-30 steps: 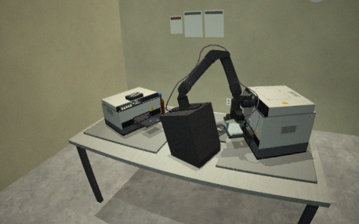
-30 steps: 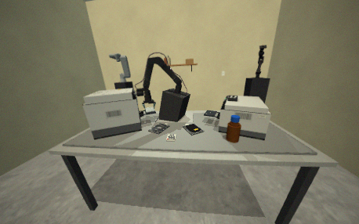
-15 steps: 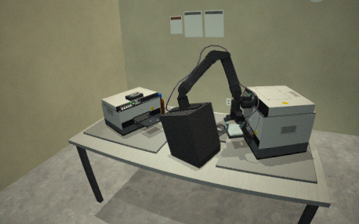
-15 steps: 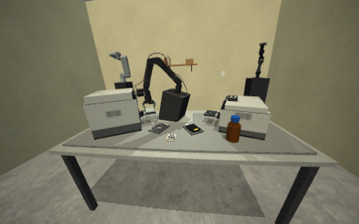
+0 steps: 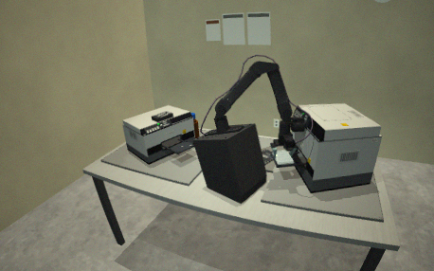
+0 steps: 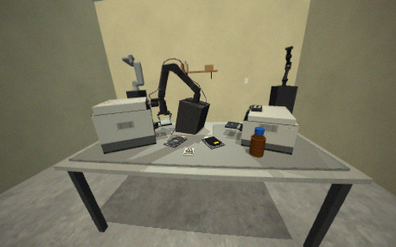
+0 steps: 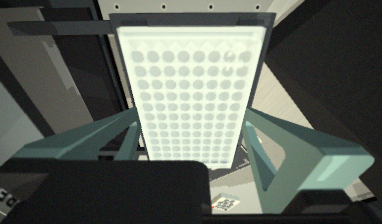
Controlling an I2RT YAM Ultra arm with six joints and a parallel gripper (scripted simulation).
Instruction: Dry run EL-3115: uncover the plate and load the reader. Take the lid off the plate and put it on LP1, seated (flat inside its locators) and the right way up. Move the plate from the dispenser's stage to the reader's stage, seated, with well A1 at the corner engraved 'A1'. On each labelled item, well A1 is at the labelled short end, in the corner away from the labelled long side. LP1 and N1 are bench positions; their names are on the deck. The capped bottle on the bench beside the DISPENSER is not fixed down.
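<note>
Right now my hand is right at the pale well plate. Also, from my hand: dark lid (460 mm to the left, 150 mm ahead, 110 mm below); then brown capped bottle (750 mm to the left, 270 mm ahead, 10 mm below); then LP1 tag (400 mm to the left, 120 mm below, 60 mm ahead).
</note>
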